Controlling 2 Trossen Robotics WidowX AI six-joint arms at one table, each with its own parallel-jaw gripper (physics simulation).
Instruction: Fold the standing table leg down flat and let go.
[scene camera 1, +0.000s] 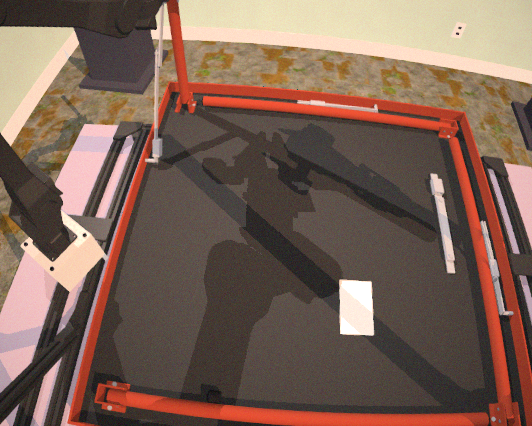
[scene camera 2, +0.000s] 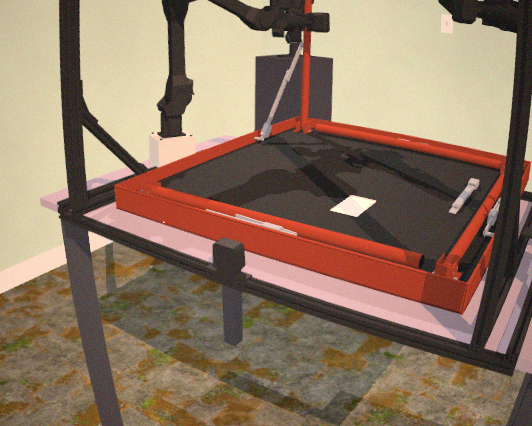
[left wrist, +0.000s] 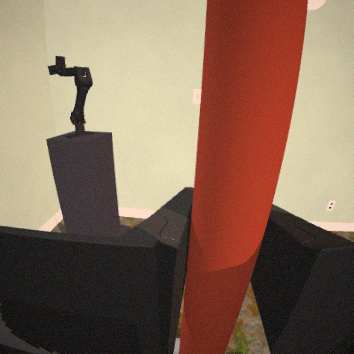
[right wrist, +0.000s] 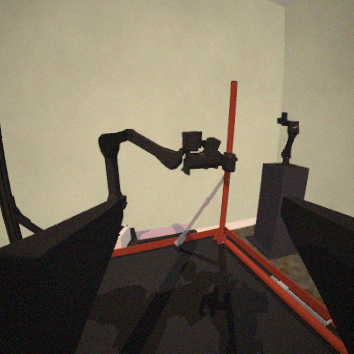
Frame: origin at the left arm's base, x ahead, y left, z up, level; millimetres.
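Seen in the pictures: left gripper, fingertip midpoint: (scene camera 2: 312, 22) (right wrist: 235, 158); right gripper, fingertip midpoint: (scene camera 2: 451, 1) (right wrist: 202, 205); left arm's base at its link origin: (scene camera 1: 55, 240) (scene camera 2: 171, 134).
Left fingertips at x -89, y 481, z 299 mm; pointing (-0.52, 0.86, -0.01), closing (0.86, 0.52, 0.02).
Observation:
Offsets run from my left fingertips to a thing's middle. "spot": to the spot under its first point.
The red standing leg (scene camera 1: 179, 50) (scene camera 2: 306, 80) (left wrist: 240, 150) (right wrist: 232, 115) rises upright from the far corner of the upturned table (scene camera 1: 125, 220) (scene camera 2: 275, 255). A thin grey brace {spot: dx +40, dy -121, dz -196 mm} (scene camera 1: 157, 75) (scene camera 2: 282, 90) (right wrist: 202, 210) slants from it down to the rim. My left gripper (scene camera 2: 319, 22) (left wrist: 212, 196) (right wrist: 235, 158) is shut on the leg, above the brace's upper end, with a finger on each side. In scene camera 1 its fingers are out of the picture. My right gripper (right wrist: 202, 205) is open and empty, away from the leg; part of it shows at the top right of scene camera 2.
Other red legs (scene camera 1: 325, 111) (scene camera 2: 285, 223) lie folded flat along the rim. A white rectangle {spot: dx +592, dy -256, dz -362 mm} (scene camera 1: 356, 307) (scene camera 2: 353, 205) and a pale bar {dx +670, dy +11, dz -349 mm} (scene camera 1: 443, 225) (scene camera 2: 465, 196) lie on the dark underside. Black frame posts (scene camera 2: 72, 100) stand around the table. A dark pedestal (left wrist: 85, 185) (right wrist: 280, 205) stands beyond.

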